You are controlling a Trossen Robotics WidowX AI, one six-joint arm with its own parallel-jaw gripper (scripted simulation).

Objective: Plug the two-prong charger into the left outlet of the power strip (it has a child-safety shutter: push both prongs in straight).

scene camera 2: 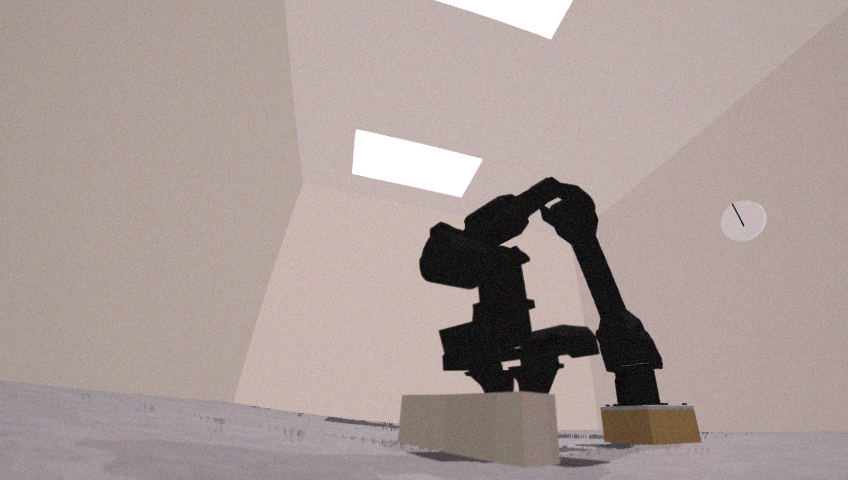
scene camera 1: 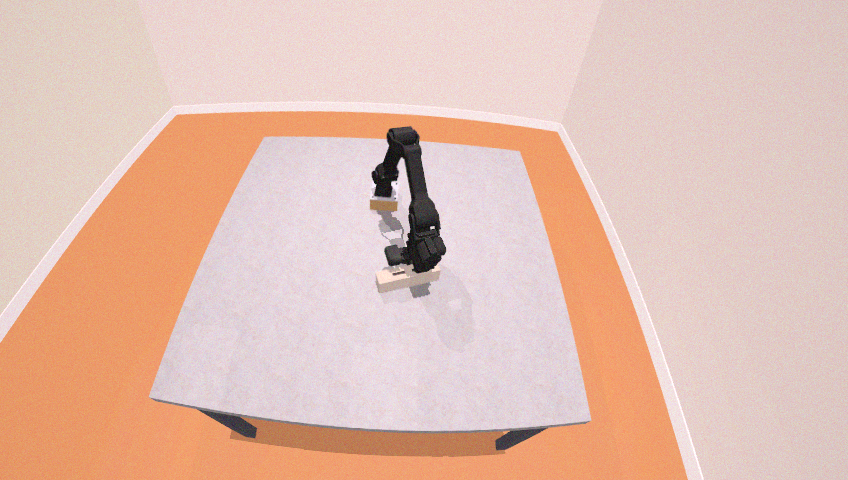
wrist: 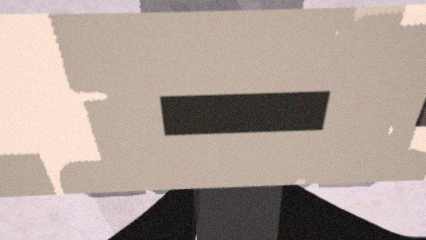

Observation:
I see my gripper [scene camera 1: 412, 264].
My gripper also shows in the wrist view [wrist: 229, 178].

